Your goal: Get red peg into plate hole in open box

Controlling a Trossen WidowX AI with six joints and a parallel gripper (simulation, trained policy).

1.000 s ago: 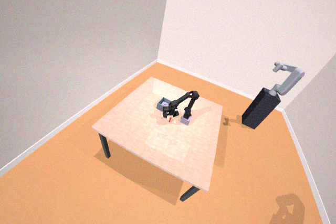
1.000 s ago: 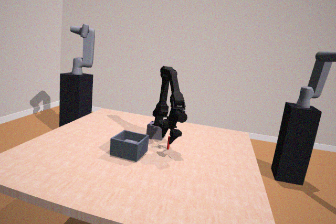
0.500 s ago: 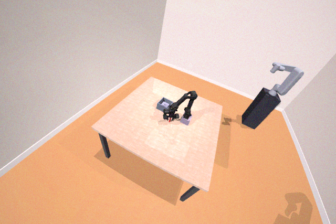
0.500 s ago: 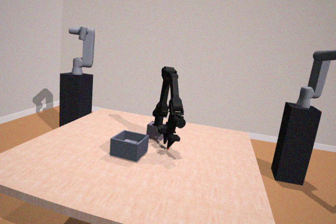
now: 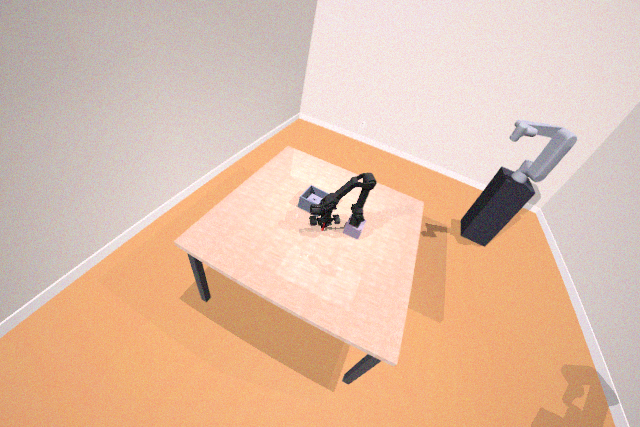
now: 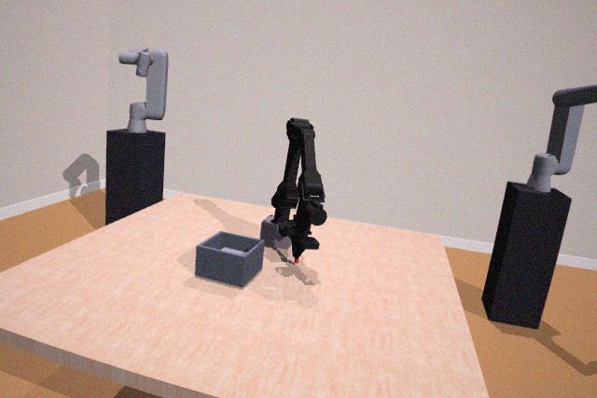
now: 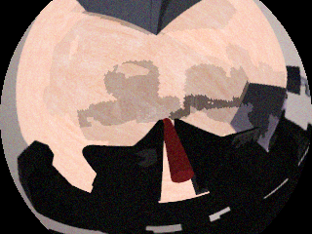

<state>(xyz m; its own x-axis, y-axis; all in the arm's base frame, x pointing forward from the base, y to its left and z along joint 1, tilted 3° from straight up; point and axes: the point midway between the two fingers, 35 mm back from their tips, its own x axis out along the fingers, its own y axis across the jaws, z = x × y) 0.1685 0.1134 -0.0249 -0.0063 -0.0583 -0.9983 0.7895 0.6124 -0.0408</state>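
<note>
Right now the grey box is 17 cm to the right of my gripper tip and 15 cm ahead of it. From my gripper tip the other things lie so: red peg: 2 cm above, 1 cm to the left.
</note>
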